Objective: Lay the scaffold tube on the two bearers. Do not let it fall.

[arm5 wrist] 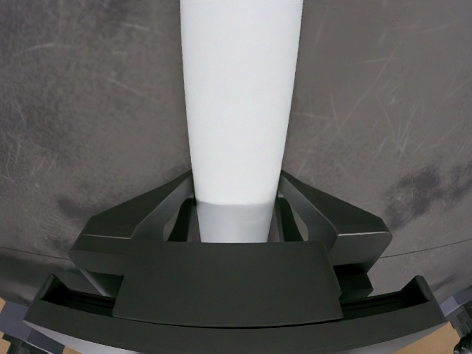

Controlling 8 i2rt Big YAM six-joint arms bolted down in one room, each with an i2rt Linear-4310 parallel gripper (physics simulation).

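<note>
The scaffold tube (pixel 241 110) is a thick white tube. It runs from the top edge of the arm5 wrist view down to the middle of the lower half, between the fingers of my arm5 gripper (pixel 237 185). Both dark fingers press against its sides, so the arm5 gripper is shut on the tube. The tube's lower part lies in a greyish shadow and passes out of sight behind the gripper's body. The two bearers do not show in this view. The other seven arms' grippers cannot be made out.
A dark grey, scratched and stained surface (pixel 100 125) spreads below the tube on both sides. Purple-grey and black parts of other equipment show at the lower left corner and the lower right corner, beside patches of tan floor.
</note>
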